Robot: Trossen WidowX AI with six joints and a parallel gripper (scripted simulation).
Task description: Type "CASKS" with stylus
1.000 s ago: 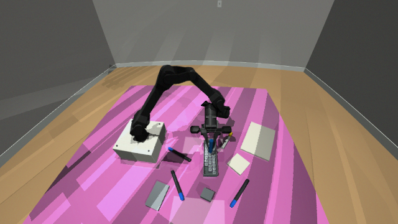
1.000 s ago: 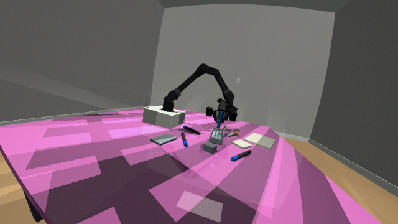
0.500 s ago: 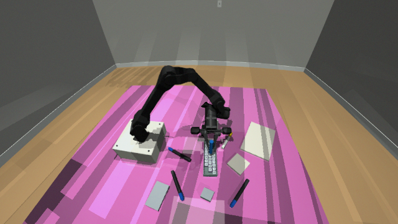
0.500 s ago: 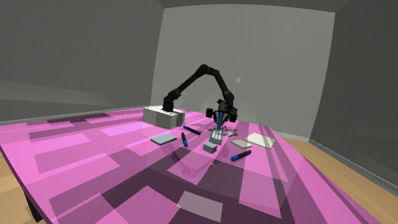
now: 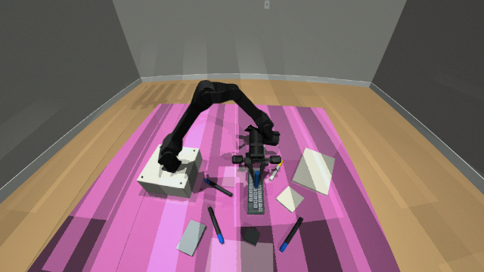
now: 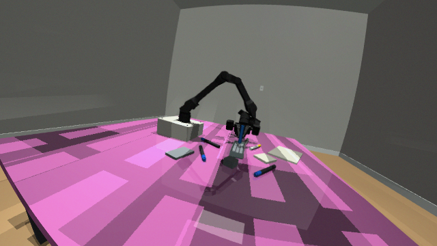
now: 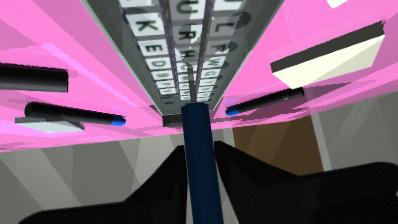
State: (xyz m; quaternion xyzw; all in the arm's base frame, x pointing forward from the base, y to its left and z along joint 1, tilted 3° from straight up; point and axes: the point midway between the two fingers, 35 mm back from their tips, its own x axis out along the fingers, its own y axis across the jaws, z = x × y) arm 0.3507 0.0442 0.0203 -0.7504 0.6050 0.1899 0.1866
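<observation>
The grey block is 20 mm ahead of my gripper tip, 180 mm to the right of it and 60 mm below it. The rest, counted from my gripper tip: stylus tip: 50 mm below; blue stylus: 10 mm below; white-and-yellow marker: 80 mm ahead, 130 mm to the left, 60 mm below.
</observation>
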